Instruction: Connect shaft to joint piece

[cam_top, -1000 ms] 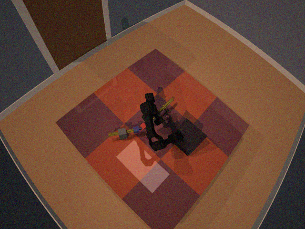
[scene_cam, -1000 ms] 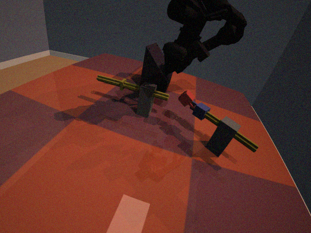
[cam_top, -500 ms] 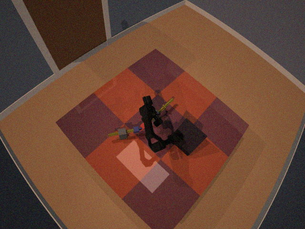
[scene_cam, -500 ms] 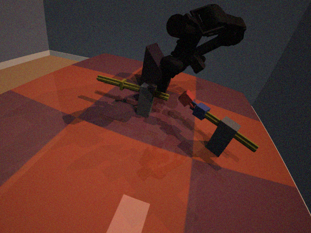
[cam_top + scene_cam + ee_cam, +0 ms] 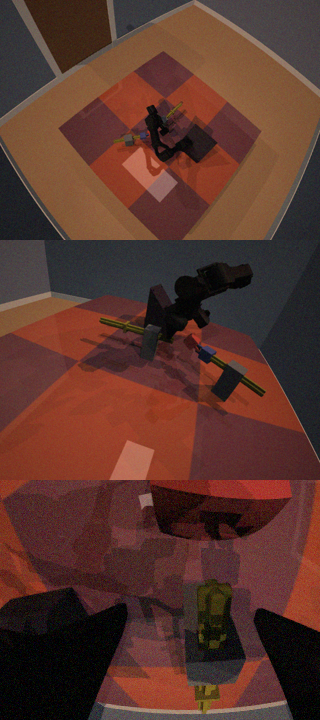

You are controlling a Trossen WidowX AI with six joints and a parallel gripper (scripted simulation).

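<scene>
Now: the red square joint piece 2 cm ahead of my gripper tip and 7 cm to the left of it.
</scene>
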